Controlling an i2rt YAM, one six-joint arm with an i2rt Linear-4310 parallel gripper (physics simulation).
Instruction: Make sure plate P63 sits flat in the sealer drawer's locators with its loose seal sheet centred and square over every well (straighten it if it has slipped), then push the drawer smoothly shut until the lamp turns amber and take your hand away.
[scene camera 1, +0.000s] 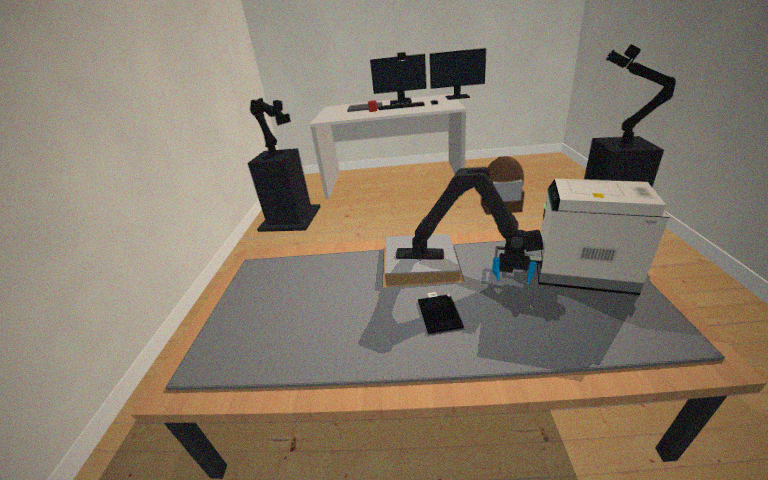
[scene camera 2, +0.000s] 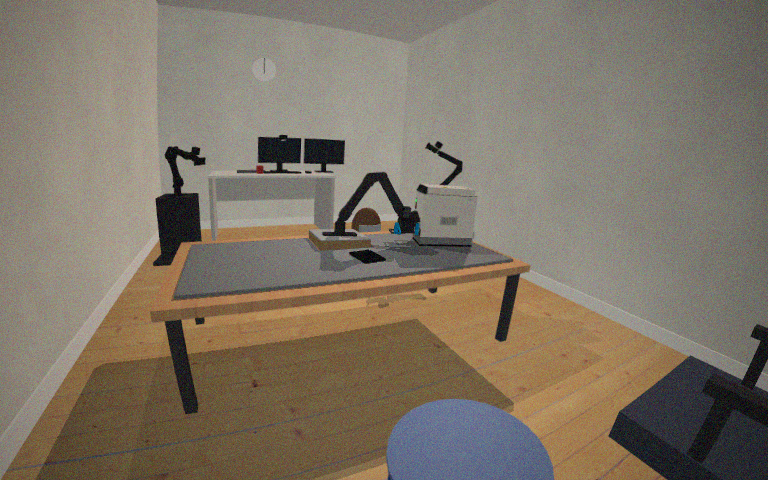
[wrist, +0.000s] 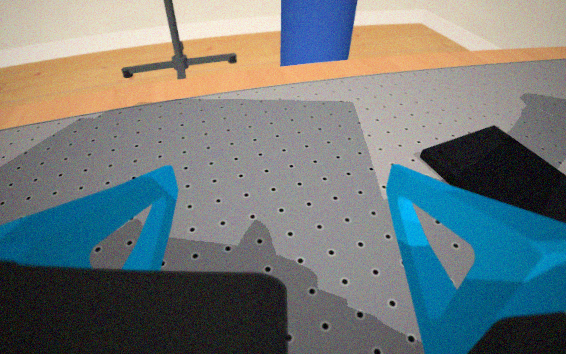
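The white sealer stands at the right of the mat, its small lamp green. A pale part of its drawer shows between the arm's wrist and the sealer's left side. The drawer still stands out some way, mostly hidden behind the gripper. My gripper is open and empty, pointing down beside the sealer in front of the drawer. Plate P63 and its seal sheet cannot be made out in any view, so their seating and alignment cannot be told.
A flat black holder lies on the grey mat, left of the gripper in the scene views. The arm's base block stands at the back edge. A blue bin stands beyond the table.
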